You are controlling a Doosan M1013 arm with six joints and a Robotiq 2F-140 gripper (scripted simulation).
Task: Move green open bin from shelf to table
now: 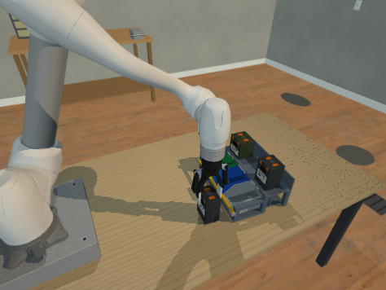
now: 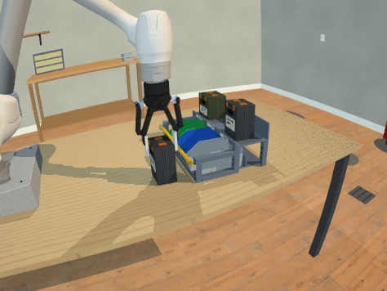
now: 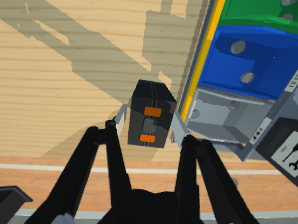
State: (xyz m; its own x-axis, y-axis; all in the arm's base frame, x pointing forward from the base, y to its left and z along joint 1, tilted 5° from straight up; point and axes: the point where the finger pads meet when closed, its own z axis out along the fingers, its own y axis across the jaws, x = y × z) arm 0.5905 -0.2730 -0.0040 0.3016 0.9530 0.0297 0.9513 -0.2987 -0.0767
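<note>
The thin yellow bar is 11 cm ahead of my hand, 8 cm to the left of it and 6 cm below it. From my hand the other things lie so: black case (26 cm ahead, 9 cm to the right, 4 cm above); then grey bin (17 cm ahead, 6 cm to the right, 8 cm below); then blue bin (21 cm ahead, 5 cm to the left, 8 cm below).
</note>
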